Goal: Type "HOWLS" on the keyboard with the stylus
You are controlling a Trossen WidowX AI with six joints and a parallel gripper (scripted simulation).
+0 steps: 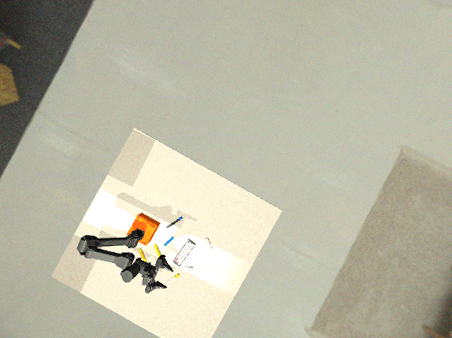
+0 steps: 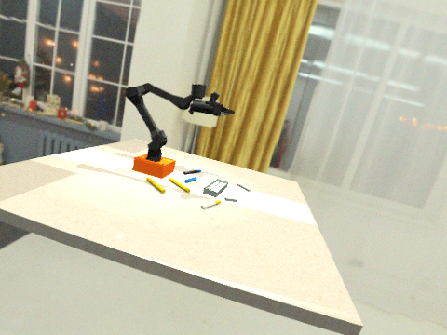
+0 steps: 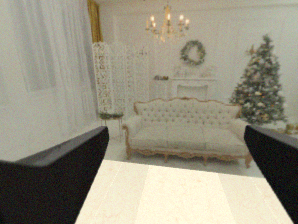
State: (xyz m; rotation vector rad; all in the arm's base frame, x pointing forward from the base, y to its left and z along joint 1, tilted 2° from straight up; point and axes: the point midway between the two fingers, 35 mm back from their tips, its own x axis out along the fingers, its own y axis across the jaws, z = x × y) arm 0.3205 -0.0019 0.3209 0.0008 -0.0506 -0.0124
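Now: gripper tip 390 mm above the blue stylus, 130 mm past it and 20 mm to the right of it. Also, from my gripper tip: dark pen (390 mm below, 160 mm to the left, 140 mm behind); yellow-tipped pen (390 mm below, 260 mm to the right); grey piece (390 mm below, 150 mm to the right, 80 mm ahead).
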